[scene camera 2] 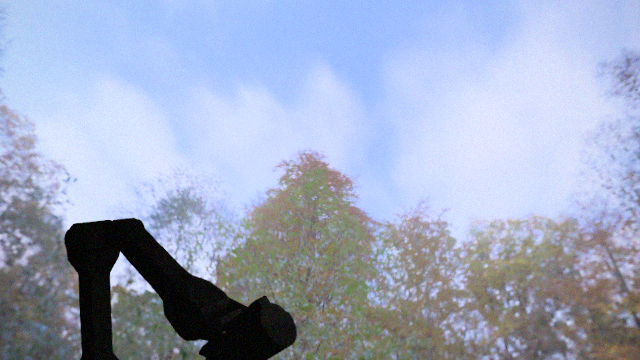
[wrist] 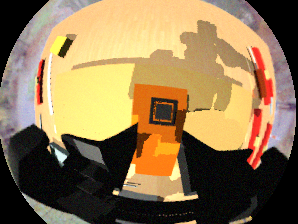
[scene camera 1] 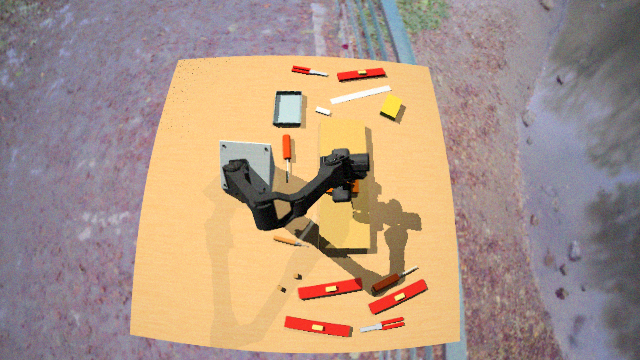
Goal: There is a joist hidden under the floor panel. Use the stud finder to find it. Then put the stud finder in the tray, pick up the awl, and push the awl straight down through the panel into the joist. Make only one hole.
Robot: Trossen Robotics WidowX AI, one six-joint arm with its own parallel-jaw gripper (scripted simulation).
In view: the gripper (wrist: 157,126) and a grey tray (scene camera 1: 288,104).
